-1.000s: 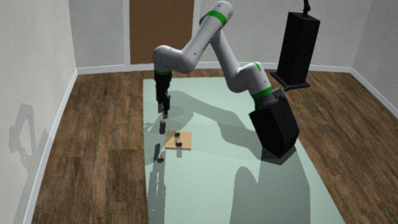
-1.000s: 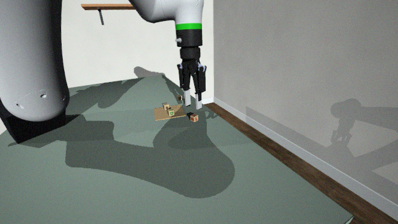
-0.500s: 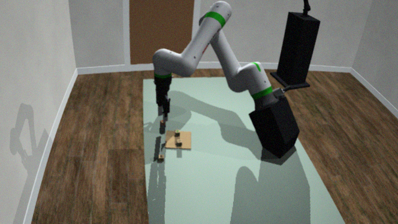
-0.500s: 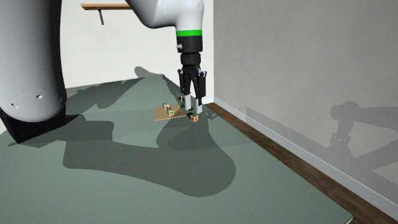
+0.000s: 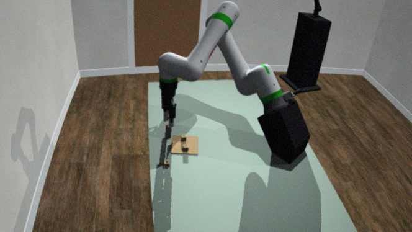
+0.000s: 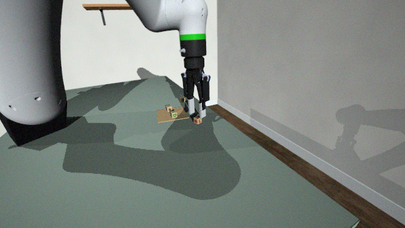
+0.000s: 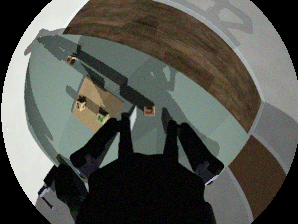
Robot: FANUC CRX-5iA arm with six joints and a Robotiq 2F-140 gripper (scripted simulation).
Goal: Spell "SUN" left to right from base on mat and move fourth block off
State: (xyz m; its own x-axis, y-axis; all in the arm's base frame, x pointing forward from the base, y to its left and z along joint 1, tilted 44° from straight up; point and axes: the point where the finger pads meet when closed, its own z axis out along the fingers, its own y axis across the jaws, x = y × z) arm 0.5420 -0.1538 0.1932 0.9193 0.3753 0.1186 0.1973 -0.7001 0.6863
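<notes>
The tan mat lies 15 cm to the left of my hand, 6 cm below it and 5 cm behind it.
</notes>
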